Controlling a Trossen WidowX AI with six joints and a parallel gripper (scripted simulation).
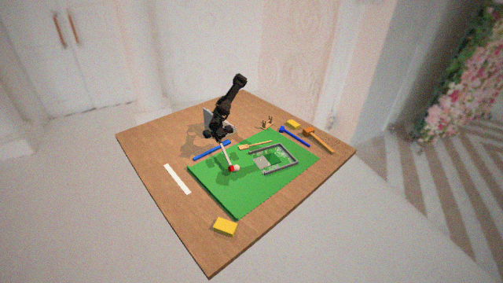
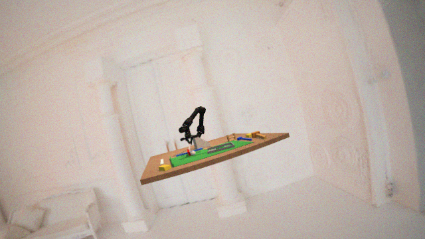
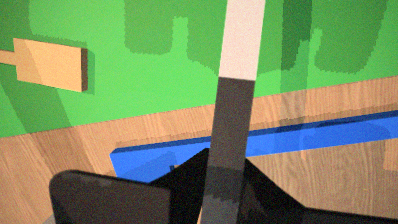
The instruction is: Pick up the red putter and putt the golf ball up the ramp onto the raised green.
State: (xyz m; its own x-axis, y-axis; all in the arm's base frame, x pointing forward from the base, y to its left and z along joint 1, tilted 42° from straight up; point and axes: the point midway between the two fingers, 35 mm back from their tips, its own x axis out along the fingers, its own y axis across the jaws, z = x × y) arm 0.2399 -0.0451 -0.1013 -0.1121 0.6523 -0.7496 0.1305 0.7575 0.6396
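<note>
My gripper tip is now 120 mm short of the red putter and 10 mm to the left of it. From my gripper tip the other things lie so: green mat: 240 mm ahead, 150 mm to the left, 80 mm below; then white golf ball: 220 mm ahead, 10 mm to the left, 50 mm below; then white strip: 90 mm ahead, 330 mm to the right, 80 mm below.
</note>
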